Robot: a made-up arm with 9 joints. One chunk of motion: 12 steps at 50 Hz.
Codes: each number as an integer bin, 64 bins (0 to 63) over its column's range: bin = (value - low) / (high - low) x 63, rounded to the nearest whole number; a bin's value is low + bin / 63 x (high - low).
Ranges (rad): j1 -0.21..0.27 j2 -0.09..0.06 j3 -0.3..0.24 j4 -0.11..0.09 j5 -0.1..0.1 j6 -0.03..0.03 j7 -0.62..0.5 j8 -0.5..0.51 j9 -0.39..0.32
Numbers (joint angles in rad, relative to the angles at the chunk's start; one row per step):
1: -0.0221 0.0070 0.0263 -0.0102 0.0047 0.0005 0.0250 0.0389 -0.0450
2: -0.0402 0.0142 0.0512 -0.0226 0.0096 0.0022 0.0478 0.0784 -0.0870
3: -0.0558 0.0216 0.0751 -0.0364 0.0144 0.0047 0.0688 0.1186 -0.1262
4: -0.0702 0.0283 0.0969 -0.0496 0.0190 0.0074 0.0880 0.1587 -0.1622
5: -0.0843 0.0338 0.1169 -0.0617 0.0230 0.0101 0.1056 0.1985 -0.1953
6: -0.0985 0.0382 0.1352 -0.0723 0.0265 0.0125 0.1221 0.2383 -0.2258
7: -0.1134 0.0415 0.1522 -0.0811 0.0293 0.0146 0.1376 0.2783 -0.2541
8: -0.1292 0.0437 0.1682 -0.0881 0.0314 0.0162 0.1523 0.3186 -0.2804
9: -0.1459 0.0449 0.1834 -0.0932 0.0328 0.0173 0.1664 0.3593 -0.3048
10: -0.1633 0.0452 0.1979 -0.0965 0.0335 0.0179 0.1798 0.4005 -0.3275
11: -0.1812 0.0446 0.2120 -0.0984 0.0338 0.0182 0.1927 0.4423 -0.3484
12: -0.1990 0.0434 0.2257 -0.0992 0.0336 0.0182 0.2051 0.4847 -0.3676
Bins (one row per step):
1: 25 41 38 31 33 32 36 34 31
2: 22 44 41 28 35 34 38 36 27
3: 20 47 44 23 36 36 39 39 23
4: 18 50 46 19 37 39 40 41 20
5: 16 52 49 15 39 42 41 44 17
6: 15 54 51 12 40 45 42 46 15
7: 13 55 53 9 41 47 43 49 12
8: 11 56 55 7 41 49 43 51 10
9: 8 57 56 5 42 50 44 54 8
10: 6 57 58 4 42 50 45 56 6
11: 4 57 60 4 42 51 46 59 4
12: 1 56 61 3 42 51 46 61 2

